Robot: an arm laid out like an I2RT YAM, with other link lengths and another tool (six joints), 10 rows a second.
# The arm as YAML. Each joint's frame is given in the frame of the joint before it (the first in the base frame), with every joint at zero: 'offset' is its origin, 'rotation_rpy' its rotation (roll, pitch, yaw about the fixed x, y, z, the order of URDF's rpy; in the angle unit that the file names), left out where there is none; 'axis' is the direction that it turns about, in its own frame. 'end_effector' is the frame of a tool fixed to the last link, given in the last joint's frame.
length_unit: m
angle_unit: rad
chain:
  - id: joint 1
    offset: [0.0, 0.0, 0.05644]
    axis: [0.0, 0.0, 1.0]
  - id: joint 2
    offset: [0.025, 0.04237, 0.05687]
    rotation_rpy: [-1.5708, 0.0, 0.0]
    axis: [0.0, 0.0, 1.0]
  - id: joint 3
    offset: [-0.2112, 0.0, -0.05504]
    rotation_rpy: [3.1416, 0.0, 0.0]
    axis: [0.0, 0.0, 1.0]
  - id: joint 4
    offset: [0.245, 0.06, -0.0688]
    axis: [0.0, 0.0, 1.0]
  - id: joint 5
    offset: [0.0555, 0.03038, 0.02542]
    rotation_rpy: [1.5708, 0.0, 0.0]
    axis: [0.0, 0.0, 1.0]
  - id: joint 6
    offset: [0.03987, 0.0, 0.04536]
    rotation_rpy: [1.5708, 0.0, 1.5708]
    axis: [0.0, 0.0, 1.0]
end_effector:
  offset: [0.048, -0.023, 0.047]
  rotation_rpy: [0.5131, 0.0, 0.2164]
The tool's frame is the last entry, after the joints.
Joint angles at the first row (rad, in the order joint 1, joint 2, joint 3, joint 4, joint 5, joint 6):
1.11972 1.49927 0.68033 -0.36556 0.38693 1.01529
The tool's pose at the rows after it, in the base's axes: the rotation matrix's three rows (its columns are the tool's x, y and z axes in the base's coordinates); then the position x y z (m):
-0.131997 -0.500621 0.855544; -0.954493 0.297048 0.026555; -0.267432 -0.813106 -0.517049; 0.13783 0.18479 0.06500
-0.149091 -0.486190 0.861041; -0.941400 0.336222 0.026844; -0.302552 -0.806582 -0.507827; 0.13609 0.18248 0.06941
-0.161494 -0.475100 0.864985; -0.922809 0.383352 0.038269; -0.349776 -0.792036 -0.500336; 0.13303 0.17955 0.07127
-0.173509 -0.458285 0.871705; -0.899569 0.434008 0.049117; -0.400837 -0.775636 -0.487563; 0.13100 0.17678 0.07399
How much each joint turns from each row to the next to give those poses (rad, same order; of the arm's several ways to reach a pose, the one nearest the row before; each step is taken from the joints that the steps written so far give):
-0.00133 -0.02822 0.00227 -0.00570 -0.00199 0.01115
0.00024 -0.04198 -0.01543 0.00070 0.00243 0.02389
0.00175 -0.05172 -0.03196 0.01868 -0.00617 0.02425
-0.00110 -0.05531 -0.03100 0.02097 -0.00296 0.02262

